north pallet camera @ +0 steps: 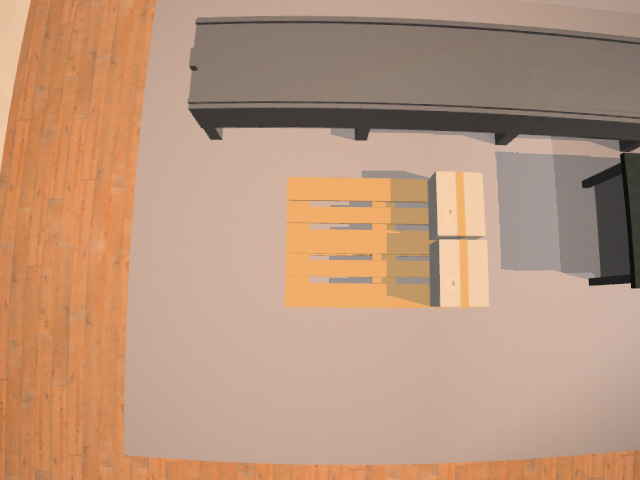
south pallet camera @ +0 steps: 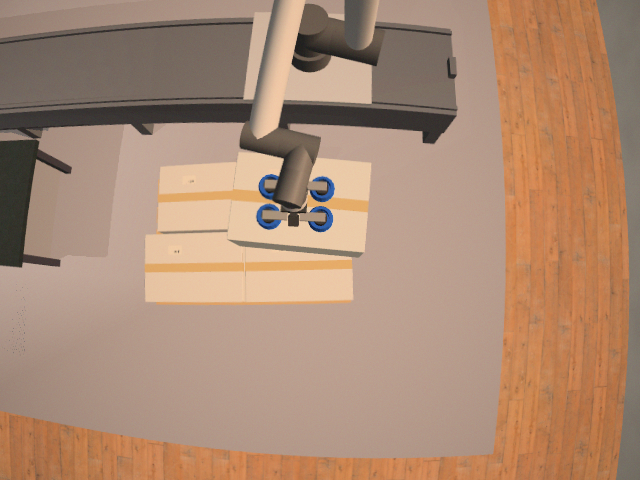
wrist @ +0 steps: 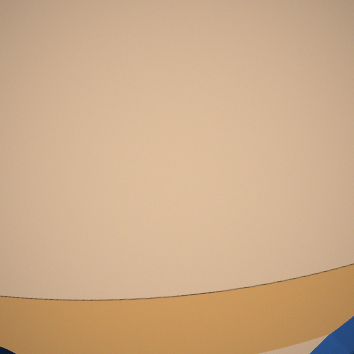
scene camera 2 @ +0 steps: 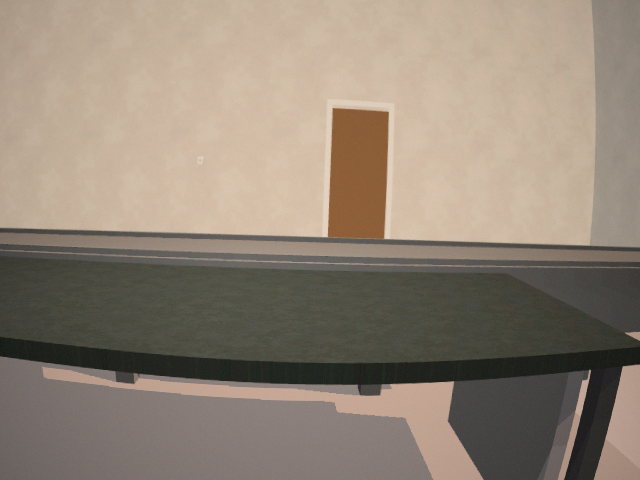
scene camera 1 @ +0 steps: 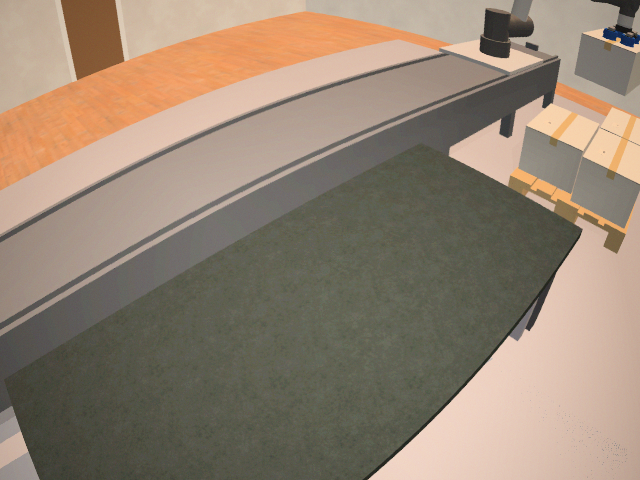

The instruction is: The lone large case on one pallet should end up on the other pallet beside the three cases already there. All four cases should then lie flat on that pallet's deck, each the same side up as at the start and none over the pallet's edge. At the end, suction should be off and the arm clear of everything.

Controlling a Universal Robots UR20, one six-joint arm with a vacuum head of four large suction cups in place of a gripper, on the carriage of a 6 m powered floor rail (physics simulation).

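Where they show: hand, its tool point: (wrist: 179,249); arm's base, origin of its link: (south pallet camera: 310,54) (scene camera 1: 494,53).
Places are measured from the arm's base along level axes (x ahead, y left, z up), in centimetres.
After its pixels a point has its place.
My suction head (south pallet camera: 295,202) {x 96.3, y 0.2, z 40.4 cm} (scene camera 1: 621,37) is on the top of the large case (south pallet camera: 341,227) {x 105.2, y 19.3, z 42.8 cm} (scene camera 1: 604,64) {x 93.6, y -26.8, z 27.6 cm}, which hangs level, high above the south pallet. The case's top and tape fill the wrist view (wrist: 175,150) {x 100.8, y 0.1, z 42.6 cm}. In the south pallet view the held case is turned slightly and overlaps the other cases from above. Three cases stand on the south pallet (scene camera 1: 615,232) {x 139.2, y -89.7, z -44.9 cm}: one at the back left (south pallet camera: 191,214) {x 93.1, y -61.0, z -13.2 cm} (scene camera 1: 553,155) {x 86.4, y -82.1, z -24.0 cm}, one at the front left (south pallet camera: 191,286) {x 132.6, y -58.0, z -13.3 cm} (scene camera 1: 607,188) {x 125.0, y -86.7, z -24.4 cm} and one at the front right (south pallet camera: 299,284) {x 128.0, y 0.8, z -13.3 cm}. The held case hides the back right of the deck.
The north pallet (north pallet camera: 336,240) {x 99.5, y -519.3, z -42.5 cm} bears two small cases, one behind (north pallet camera: 473,204) {x 80.2, y -440.2, z -21.6 cm} and one in front (north pallet camera: 478,273) {x 120.5, y -439.6, z -18.9 cm}, at its right edge. The rail (scene camera 1: 310,139) (south pallet camera: 129,67) runs behind both pallets. A dark green table (scene camera 1: 310,310) {x 86.1, y -264.3, z -4.0 cm} (scene camera 2: 310,315) {x 101.8, y -238.7, z -4.0 cm} stands between them.
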